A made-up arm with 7 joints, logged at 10 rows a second.
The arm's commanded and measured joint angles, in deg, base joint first. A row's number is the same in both.
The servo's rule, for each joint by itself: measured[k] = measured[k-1] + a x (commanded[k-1-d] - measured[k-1]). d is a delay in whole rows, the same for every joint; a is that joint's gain. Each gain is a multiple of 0.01, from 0.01 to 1. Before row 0 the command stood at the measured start. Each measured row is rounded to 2 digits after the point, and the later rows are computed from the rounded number. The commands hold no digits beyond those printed.
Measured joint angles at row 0:
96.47, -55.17, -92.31, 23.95, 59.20, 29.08, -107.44
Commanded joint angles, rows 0 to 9:
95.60, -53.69, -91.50, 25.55, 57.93, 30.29, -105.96
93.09, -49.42, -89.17, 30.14, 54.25, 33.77, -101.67
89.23, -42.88, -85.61, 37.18, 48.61, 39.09, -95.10
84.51, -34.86, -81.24, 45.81, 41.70, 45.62, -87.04
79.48, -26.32, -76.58, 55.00, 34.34, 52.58, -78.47
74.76, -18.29, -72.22, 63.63, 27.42, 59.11, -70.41
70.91, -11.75, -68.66, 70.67, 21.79, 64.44, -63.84
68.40, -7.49, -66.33, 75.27, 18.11, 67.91, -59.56
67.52, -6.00, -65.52, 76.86, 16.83, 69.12, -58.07
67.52, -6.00, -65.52, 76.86, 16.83, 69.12, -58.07
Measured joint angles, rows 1 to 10:
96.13, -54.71, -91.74, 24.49, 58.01, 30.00, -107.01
94.94, -53.07, -89.94, 26.41, 54.48, 32.87, -105.46
92.71, -49.91, -86.91, 30.07, 48.96, 37.60, -102.46
89.51, -45.24, -82.94, 35.42, 42.14, 43.70, -97.99
85.60, -39.37, -78.49, 42.08, 34.81, 50.45, -92.33
81.37, -32.84, -74.10, 49.41, 27.86, 57.03, -85.97
77.29, -26.30, -70.29, 56.64, 22.15, 62.66, -79.55
73.82, -20.47, -67.52, 62.97, 18.35, 66.65, -73.75
71.36, -15.98, -66.12, 67.69, 16.92, 68.53, -69.20
69.86, -12.89, -65.70, 70.81, 16.84, 68.98, -65.97
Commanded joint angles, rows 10 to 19:
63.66, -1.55, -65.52, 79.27, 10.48, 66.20, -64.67
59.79, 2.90, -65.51, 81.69, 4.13, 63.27, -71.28
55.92, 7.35, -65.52, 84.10, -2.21, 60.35, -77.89
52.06, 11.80, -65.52, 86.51, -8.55, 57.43, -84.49
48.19, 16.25, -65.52, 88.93, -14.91, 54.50, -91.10
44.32, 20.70, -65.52, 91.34, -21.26, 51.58, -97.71
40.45, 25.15, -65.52, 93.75, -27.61, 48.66, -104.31
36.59, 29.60, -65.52, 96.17, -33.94, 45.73, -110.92
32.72, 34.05, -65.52, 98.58, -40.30, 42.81, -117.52
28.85, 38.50, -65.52, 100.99, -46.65, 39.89, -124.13
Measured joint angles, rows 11 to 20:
67.44, -9.37, -65.57, 73.69, 10.86, 66.87, -65.59
64.46, -5.57, -65.53, 76.41, 4.53, 64.13, -67.24
61.13, -1.56, -65.52, 79.02, -1.81, 61.26, -70.33
57.59, 2.58, -65.52, 81.57, -8.15, 58.35, -74.44
53.92, 6.82, -65.52, 84.07, -14.50, 55.42, -79.27
50.18, 11.12, -65.52, 86.54, -20.85, 52.50, -84.62
46.39, 15.47, -65.52, 88.99, -27.20, 49.58, -90.33
42.57, 19.85, -65.52, 91.43, -33.54, 46.65, -96.30
38.73, 24.25, -65.52, 93.86, -39.89, 43.73, -102.45
34.88, 28.67, -65.52, 96.28, -46.24, 40.81, -108.74

